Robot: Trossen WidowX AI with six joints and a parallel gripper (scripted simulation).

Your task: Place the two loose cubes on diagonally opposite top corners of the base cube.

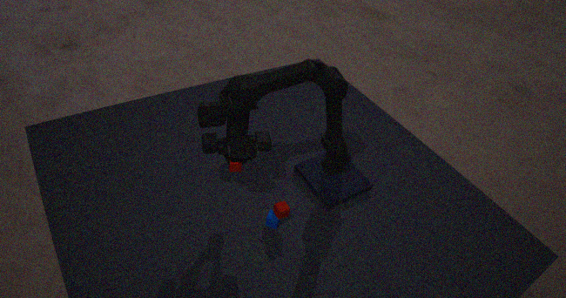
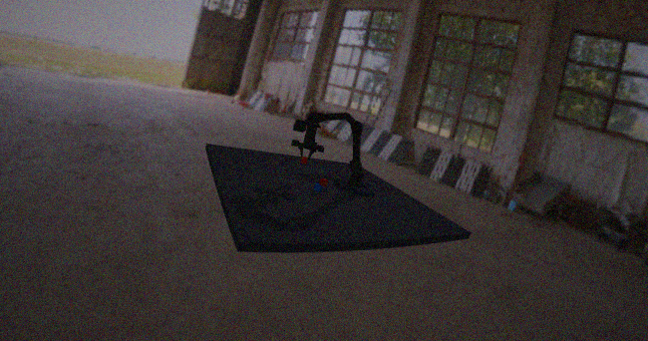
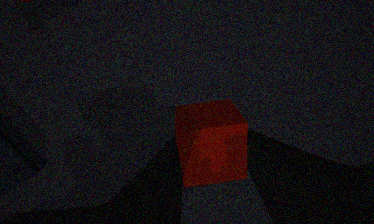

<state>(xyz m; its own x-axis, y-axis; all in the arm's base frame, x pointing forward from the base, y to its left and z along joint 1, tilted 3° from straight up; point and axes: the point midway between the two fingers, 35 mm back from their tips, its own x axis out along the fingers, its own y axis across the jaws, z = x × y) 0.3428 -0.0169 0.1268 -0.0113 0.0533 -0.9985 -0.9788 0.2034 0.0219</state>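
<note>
Right now the red cube is 90 mm behind my gripper tip, 150 mm to the left of it and 70 mm below it. Also, from my gripper tip: blue cube: 70 mm behind, 150 mm to the left, 100 mm below.
</note>
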